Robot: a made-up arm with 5 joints. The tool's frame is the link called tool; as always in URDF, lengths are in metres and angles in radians.
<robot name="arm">
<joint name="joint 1" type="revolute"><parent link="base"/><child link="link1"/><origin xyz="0 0 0.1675" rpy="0 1.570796 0"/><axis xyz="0 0 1"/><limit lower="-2.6" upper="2.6" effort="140" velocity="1.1"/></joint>
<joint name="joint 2" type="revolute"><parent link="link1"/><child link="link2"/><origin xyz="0.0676 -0.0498 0.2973" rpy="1.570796 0 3.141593"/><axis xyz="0 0 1"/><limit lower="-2.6" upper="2.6" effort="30" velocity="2.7"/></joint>
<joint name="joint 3" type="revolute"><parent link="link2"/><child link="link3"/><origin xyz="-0.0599 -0.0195 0.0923" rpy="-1.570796 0 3.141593"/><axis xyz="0 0 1"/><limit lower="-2.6" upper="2.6" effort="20" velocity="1.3"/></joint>
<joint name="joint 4" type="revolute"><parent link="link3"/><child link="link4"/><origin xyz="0.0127 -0.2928 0.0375" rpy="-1.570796 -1.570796 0"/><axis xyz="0 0 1"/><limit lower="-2.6" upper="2.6" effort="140" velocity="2.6"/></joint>
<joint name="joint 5" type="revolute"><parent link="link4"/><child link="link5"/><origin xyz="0.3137 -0.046 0.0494" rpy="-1.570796 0 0"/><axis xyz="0 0 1"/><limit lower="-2.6" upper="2.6" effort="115" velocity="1.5"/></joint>
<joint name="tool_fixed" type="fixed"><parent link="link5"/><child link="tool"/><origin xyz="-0.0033 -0.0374 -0.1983" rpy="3.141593 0 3.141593"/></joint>
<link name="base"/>
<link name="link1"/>
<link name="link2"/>
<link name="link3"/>
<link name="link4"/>
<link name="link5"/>
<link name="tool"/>
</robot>
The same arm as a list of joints. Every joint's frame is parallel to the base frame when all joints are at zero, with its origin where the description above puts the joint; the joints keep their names.
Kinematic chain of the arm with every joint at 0, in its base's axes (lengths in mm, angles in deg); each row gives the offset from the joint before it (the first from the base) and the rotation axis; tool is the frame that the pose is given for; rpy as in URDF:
joint 1: xyz 0 0 167.5 axis +x
joint 2: xyz 297.3 -49.8 -67.6 axis +y
joint 3: xyz -19.5 92.3 -59.9 axis -x
joint 4: xyz -37.5 292.8 -12.7 axis -y
joint 5: xyz -313.7 -49.4 46 axis -z
tool: xyz 3.3 -37.4 198.3 rpy 0 0 0
Joint limits (deg, base to tool): -148.97..148.97 -148.97..148.97 -148.97..148.97 -148.97..148.97 -148.97..148.97

